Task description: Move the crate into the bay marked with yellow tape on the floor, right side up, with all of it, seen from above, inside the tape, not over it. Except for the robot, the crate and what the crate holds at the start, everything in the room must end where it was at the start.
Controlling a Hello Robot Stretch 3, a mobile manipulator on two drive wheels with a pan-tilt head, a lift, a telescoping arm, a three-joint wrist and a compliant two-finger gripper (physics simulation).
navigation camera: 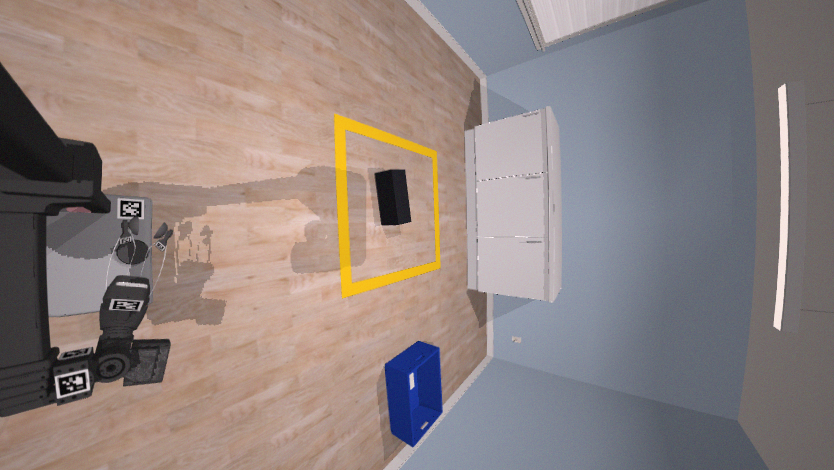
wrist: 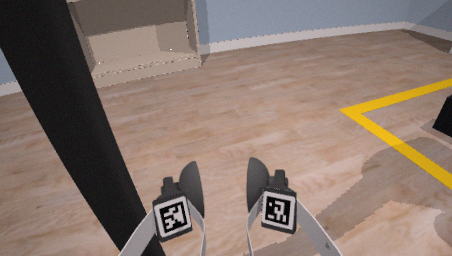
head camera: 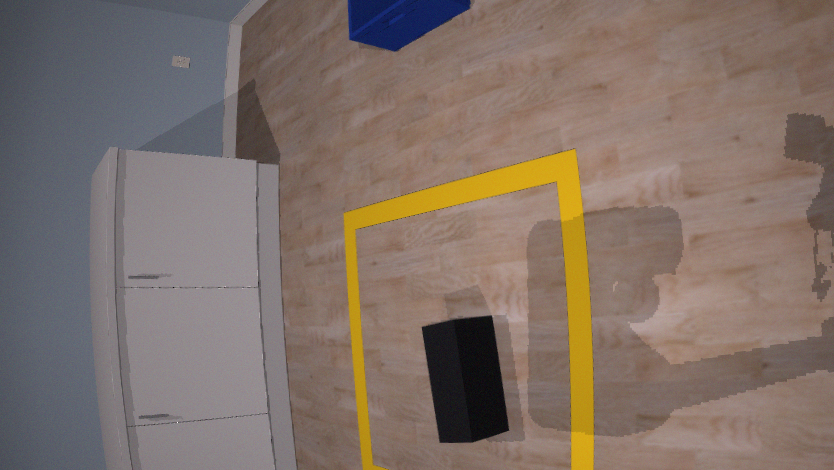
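Pixels of known places: gripper, fingertip midpoint: point(navigation camera: 150, 220) point(wrist: 224, 178); robot's base, origin of the base link: point(navigation camera: 132, 249).
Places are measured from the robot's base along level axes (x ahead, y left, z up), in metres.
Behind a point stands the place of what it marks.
Note:
The blue crate point(head camera: 402, 26) @(x 1.459, y -0.860, z 0.114 m) point(navigation camera: 400, 397) @(x 1.254, y -1.099, z 0.137 m) stands on the floor near the wall, its open side up, outside the bay; it is cut off at the top edge in the head view. Its inside is partly hidden. The yellow tape point(head camera: 576, 291) @(x 0.902, y 0.052, z 0.001 m) point(navigation camera: 343, 204) @(x 0.893, y 0.236, z 0.001 m) point(wrist: 400, 146) @(x 0.871, y 0.431, z 0.001 m) marks a four-sided bay on the floor, apart from the crate. My gripper point(navigation camera: 147, 228) @(x 0.036, y 0.084, z 0.483 m) point(wrist: 224, 178) @(x 0.036, y 0.084, z 0.483 m) is open, its two fingertips apart with floor visible between them. It is over my base, far from the crate. The crate does not show in the wrist view.
A black box point(head camera: 466, 379) @(x 1.177, y 0.291, z 0.147 m) point(navigation camera: 392, 197) @(x 1.175, y 0.298, z 0.139 m) point(wrist: 446, 117) @(x 1.147, y 0.441, z 0.076 m) stands inside the taped bay. A white cabinet point(head camera: 192, 216) @(x 2.498, y -0.280, z 0.486 m) point(navigation camera: 510, 204) @(x 2.473, y 0.358, z 0.513 m) stands against the wall behind the bay. A beige shelf unit point(wrist: 196, 30) @(x 0.283, y 1.671, z 0.271 m) stands by a wall. A black post point(wrist: 65, 115) crosses the wrist view's left side.

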